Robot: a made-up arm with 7 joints.
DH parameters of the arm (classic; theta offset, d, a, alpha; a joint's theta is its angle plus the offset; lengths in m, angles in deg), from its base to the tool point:
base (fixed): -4.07 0 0 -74.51
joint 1: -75.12 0.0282 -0.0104 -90
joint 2: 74 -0.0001 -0.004 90
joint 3: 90 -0.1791 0.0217 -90
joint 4: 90 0.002 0.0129 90
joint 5: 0 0.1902 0.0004 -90
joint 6: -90 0 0.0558 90
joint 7: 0 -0.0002 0 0
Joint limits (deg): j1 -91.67..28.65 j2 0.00..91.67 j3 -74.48..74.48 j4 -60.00..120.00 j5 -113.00..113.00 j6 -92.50..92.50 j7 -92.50..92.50
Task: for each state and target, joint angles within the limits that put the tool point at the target. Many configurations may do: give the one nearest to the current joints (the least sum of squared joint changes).
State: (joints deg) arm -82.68 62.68 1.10 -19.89 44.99 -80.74 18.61
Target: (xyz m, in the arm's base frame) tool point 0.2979 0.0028 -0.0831
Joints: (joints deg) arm -52.70 45.07 -28.21 9.59 55.23 -73.03 18.61
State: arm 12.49 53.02 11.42 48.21 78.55 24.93 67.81
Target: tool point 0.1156 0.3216 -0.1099
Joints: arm 26.34 52.15 30.57 4.68 86.50 40.59 67.81
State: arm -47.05 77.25 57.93 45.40 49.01 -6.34 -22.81
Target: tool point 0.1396 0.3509 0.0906
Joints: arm -36.29 55.88 67.91 16.03 47.31 -14.54 -22.81
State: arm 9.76 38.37 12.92 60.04 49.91 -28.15 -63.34
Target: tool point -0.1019 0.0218 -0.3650
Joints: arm 28.65 10.21 -15.69 46.18 51.55 -56.06 -63.34
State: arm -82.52 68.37 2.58 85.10 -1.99 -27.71 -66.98
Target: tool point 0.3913 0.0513 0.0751
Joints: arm -84.56 34.82 -14.89 50.29 1.57 -45.88 -66.98
